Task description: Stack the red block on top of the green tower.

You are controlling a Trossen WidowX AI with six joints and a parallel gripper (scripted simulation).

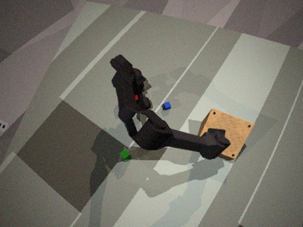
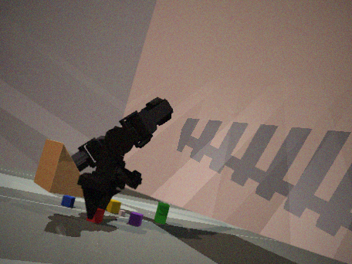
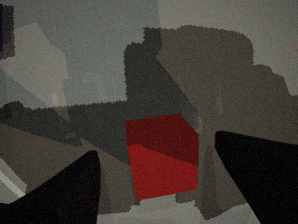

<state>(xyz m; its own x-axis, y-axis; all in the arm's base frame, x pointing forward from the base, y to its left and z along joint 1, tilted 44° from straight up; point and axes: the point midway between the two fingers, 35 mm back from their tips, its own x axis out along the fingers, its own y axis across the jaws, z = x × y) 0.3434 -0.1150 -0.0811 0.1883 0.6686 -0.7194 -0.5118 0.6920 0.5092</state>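
My gripper tip is 1 cm past the small green shape, 26 cm to the right of it and 3 cm below it. From my gripper tip the other things lie so: purple block 2 cm ahead, 12 cm to the left, 1 cm above; red block 1 cm above; blue block 14 cm behind, 2 cm to the left.
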